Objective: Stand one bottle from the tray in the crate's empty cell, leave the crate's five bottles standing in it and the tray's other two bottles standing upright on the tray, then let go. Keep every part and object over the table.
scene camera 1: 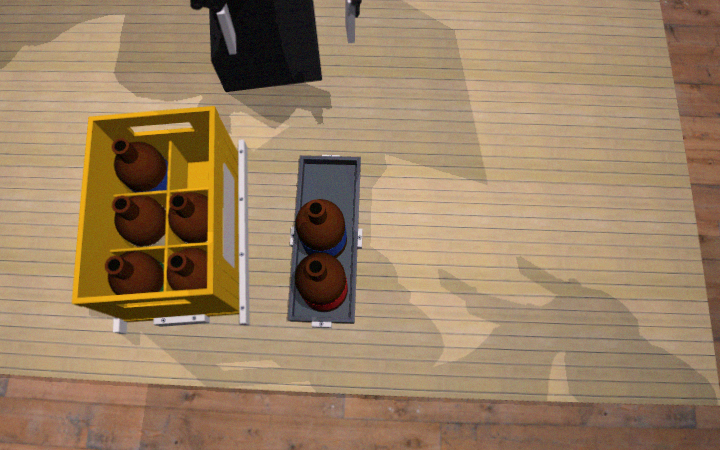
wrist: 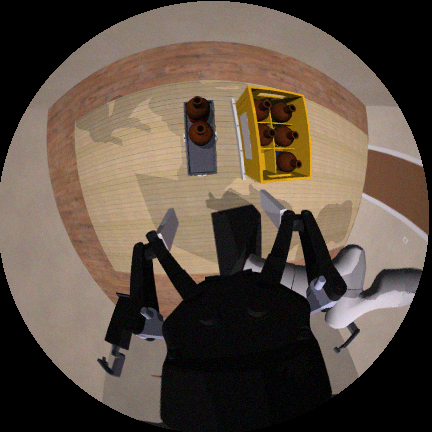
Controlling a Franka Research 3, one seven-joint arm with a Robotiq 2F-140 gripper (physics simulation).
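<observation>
The yellow crate (scene camera 1: 225,289) (wrist: 305,135) holds five brown bottles. Its empty cell (scene camera 1: 196,176) (wrist: 268,162) is at the corner nearest the gripper, on the tray side. The grey tray (scene camera 1: 329,177) (wrist: 202,162) bears two upright brown bottles: a blue-labelled one (scene camera 1: 320,225) (wrist: 201,133) in the middle and a red-labelled one (scene camera 1: 319,278) (wrist: 198,109) at the far end from the gripper. The tray's near end is bare. A third tray bottle does not show in either view. My gripper (scene camera 1: 291,46) (wrist: 217,206) is wide open and empty, back from the crate and tray.
A black block (scene camera 1: 270,47) (wrist: 237,235) stands beneath the gripper area, behind the crate and tray. A white strip (scene camera 1: 243,233) (wrist: 239,140) runs along the crate's tray side. The wooden table edge (scene camera 1: 371,421) lies beyond the mat.
</observation>
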